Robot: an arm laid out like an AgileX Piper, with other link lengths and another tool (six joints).
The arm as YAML. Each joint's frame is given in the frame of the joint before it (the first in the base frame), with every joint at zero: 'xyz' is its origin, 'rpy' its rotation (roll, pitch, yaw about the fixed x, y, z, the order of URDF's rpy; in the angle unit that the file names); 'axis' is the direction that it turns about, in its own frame. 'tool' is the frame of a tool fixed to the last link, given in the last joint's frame.
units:
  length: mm
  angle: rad
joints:
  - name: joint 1
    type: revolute
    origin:
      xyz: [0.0, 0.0, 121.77]
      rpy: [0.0, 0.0, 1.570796]
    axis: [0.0, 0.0, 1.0]
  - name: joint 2
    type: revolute
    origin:
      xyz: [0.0, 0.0, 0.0]
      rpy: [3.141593, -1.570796, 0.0]
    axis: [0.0, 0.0, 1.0]
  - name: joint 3
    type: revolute
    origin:
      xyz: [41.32, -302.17, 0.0]
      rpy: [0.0, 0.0, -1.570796]
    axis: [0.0, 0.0, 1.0]
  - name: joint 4
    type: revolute
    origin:
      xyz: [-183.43, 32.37, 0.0]
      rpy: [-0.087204, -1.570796, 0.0]
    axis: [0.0, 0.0, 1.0]
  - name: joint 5
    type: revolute
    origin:
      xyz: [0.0, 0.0, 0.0]
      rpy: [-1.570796, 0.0, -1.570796]
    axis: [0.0, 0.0, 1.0]
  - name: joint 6
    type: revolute
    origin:
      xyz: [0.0, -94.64, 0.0]
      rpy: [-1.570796, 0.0, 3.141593]
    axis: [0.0, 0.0, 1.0]
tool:
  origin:
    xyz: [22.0, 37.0, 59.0]
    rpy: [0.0, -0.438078, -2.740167]
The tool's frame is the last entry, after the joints.
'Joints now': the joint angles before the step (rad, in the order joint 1, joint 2, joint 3, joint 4, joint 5, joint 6). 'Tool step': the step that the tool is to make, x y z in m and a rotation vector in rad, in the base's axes. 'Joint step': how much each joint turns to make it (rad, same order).
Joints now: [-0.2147, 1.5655, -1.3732, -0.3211, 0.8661, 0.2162]
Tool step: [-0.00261, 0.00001, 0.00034, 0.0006, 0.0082, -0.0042]
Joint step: [-0.0001, -0.0047, 0.0000, -0.0007, 0.0135, 0.0000]
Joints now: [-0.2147, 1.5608, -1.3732, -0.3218, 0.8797, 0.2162]
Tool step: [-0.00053, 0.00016, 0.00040, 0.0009, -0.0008, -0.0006]
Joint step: [0.0000, -0.0019, 0.0000, 0.0011, 0.0014, 0.0001]
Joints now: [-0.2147, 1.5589, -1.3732, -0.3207, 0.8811, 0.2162]
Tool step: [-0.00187, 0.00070, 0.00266, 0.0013, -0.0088, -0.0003]
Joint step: [0.0000, -0.0093, 0.0000, 0.0034, 0.0009, -0.0004]
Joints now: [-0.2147, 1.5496, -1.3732, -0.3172, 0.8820, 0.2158]
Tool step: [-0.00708, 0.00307, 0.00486, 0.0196, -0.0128, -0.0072]
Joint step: [0.0000, -0.0258, 0.0000, 0.0224, 0.0183, -0.0001]
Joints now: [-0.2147, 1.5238, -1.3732, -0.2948, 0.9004, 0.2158]
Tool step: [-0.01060, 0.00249, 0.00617, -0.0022, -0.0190, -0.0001]
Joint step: [0.0000, -0.0417, 0.0228, 0.0019, -0.0001, 0.0000]
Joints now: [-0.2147, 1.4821, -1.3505, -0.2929, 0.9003, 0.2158]
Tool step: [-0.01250, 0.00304, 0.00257, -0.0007, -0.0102, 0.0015]
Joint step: [0.0000, -0.0456, 0.0386, 0.0019, -0.0034, -0.0007]
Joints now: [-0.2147, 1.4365, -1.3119, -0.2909, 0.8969, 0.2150]
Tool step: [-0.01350, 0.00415, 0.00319, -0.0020, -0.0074, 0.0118]
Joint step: [0.0000, -0.0509, 0.0361, 0.0099, 0.0035, -0.0171]
